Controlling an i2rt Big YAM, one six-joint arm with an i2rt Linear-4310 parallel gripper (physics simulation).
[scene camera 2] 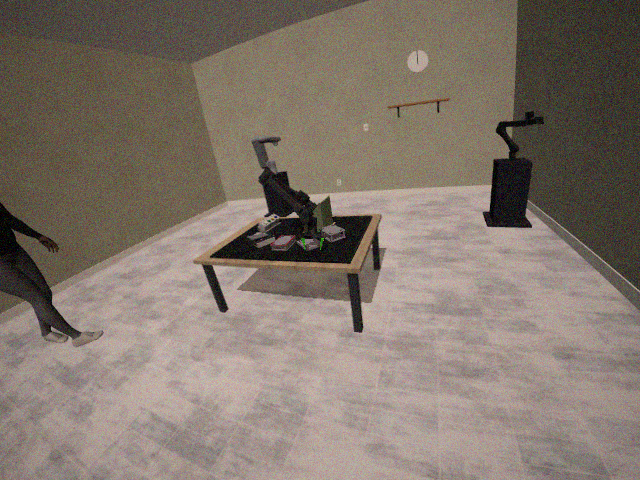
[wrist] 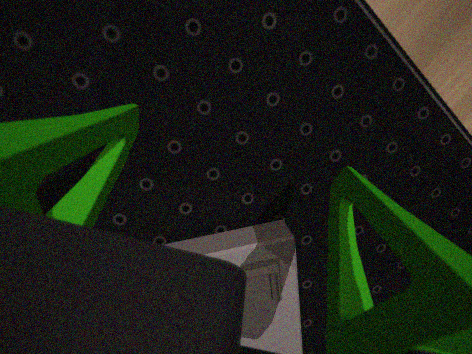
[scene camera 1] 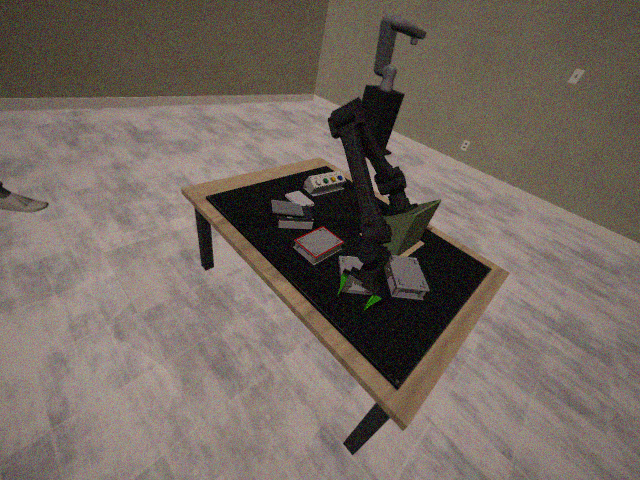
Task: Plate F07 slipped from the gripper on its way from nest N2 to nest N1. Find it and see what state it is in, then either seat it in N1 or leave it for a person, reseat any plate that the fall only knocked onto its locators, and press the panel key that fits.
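Where they show: gripper, between the fingertips: (scene camera 2: 312, 250) (wrist: 242, 147) (scene camera 1: 350, 302); arm's base, origin of its link: (scene camera 2: 315, 210) (scene camera 1: 401, 211).
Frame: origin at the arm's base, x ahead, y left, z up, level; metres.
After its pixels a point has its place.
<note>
My gripper (scene camera 1: 356, 295) {z -0.109, x 0.455, y 0.190 m} (scene camera 2: 312, 243) {z -0.109, x 0.455, y 0.190 m} (wrist: 242, 147) {z -0.109, x 0.455, y 0.190 m} is open and empty, its green fingertips low over the black mat at the outer edge of a low grey nest (scene camera 1: 350, 262) {z -0.109, x 0.326, y 0.054 m} (wrist: 289, 320) {z -0.109, x 0.399, y 0.092 m}. The arm hides part of that nest. A grey block with a plate on top (scene camera 1: 406, 272) {z -0.073, x 0.203, y 0.216 m} (scene camera 2: 333, 232) {z -0.073, x 0.249, y 0.251 m} stands to its right in scene camera 1. A red-edged plate (scene camera 1: 320, 241) {z -0.089, x 0.373, y -0.078 m} (scene camera 2: 283, 242) {z -0.089, x 0.408, y -0.057 m} sits on a block to its left. Further left, a grey plate (scene camera 1: 287, 207) {z -0.052, x 0.399, y -0.281 m} looks tilted above a low block (scene camera 1: 295, 224) {z -0.103, x 0.390, y -0.223 m}. The key panel (scene camera 1: 324, 181) {z -0.064, x 0.080, y -0.419 m} (scene camera 2: 269, 222) {z -0.066, x 0.076, y -0.413 m} is at the back left. Nest and plate labels are unreadable.
A dark green slanted board (scene camera 1: 413, 227) {z 0.015, x 0.072, y 0.109 m} (scene camera 2: 324, 211) {z 0.010, x 0.052, y 0.107 m} stands close behind the gripper. A small white piece (scene camera 1: 299, 197) {z -0.115, x 0.238, y -0.405 m} lies near the tilted plate. A person (scene camera 2: 25, 273) stands left of the table. Another arm on a black pedestal (scene camera 2: 509, 191) stands far right.
</note>
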